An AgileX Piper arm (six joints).
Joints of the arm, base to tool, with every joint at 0 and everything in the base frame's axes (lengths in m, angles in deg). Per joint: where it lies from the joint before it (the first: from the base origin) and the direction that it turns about. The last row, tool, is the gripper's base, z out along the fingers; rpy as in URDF.
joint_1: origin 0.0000 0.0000 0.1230 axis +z
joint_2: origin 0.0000 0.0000 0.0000 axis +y
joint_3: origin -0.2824 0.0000 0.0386 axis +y
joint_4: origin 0.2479 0.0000 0.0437 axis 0.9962 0 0.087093
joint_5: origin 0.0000 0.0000 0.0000 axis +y
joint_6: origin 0.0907 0.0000 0.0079 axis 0.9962 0 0.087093
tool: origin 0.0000 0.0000 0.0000 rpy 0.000 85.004 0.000
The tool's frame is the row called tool.
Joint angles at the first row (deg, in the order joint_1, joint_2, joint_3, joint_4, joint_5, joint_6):
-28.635 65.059 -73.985 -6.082 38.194 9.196
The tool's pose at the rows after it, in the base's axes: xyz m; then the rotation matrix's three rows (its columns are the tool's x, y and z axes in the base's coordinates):
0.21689 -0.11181 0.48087; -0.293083 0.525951 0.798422; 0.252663 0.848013 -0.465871; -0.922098 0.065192 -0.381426
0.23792 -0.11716 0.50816; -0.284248 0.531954 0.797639; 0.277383 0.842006 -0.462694; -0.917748 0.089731 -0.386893
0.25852 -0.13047 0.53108; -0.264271 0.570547 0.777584; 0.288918 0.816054 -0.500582; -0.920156 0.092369 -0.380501
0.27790 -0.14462 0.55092; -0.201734 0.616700 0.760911; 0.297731 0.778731 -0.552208; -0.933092 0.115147 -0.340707
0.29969 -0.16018 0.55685; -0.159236 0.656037 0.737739; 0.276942 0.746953 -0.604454; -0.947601 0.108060 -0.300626
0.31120 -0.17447 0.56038; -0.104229 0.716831 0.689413; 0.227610 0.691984 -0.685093; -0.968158 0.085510 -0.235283
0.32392 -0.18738 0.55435; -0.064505 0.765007 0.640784; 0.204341 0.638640 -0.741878; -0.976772 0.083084 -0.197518
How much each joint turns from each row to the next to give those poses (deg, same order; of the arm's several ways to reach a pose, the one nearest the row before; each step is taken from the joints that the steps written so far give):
2.937 4.192 -12.418 0.088 6.597 0.854
1.284 6.990 -12.796 -0.776 6.222 2.018
0.081 7.986 -13.880 -2.566 5.771 2.041
0.000 8.430 -14.794 -3.173 4.319 3.059
0.001 8.320 -12.590 -3.503 2.368 1.246
0.047 6.192 -9.471 -6.271 0.576 1.837
0.000 4.423 -4.640 -5.216 -0.695 2.990

